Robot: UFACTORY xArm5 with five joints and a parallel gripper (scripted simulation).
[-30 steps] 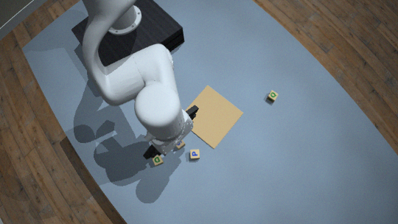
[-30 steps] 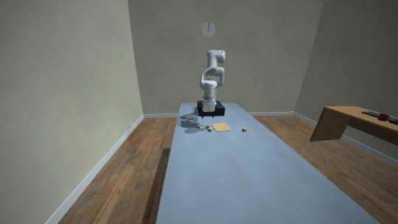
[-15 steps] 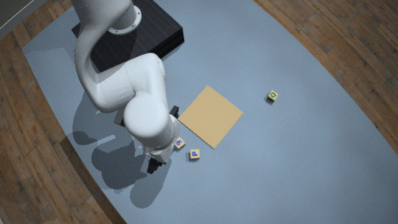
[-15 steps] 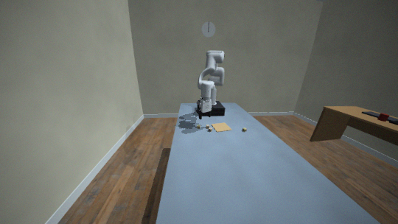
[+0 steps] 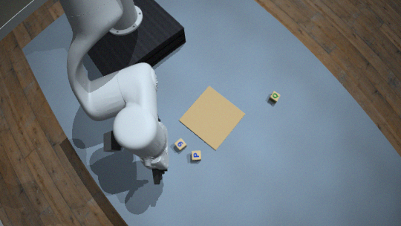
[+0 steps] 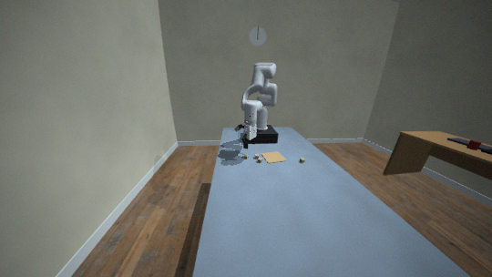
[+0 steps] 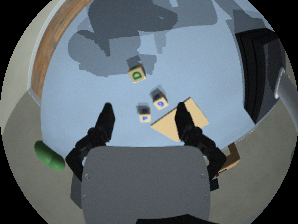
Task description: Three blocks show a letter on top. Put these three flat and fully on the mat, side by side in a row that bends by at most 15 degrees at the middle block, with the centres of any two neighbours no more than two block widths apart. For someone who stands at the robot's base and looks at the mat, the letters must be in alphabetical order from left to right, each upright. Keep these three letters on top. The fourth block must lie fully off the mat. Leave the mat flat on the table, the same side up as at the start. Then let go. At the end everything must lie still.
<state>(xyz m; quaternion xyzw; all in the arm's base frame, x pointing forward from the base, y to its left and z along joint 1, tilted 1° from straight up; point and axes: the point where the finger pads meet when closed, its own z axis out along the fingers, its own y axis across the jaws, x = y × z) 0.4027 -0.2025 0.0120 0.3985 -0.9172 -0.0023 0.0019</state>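
Right now my hand is 90 mm above the block and 20 mm to the left of it. Round my hand: tan mat: 180 mm to the left, 100 mm below, 10 mm ahead.
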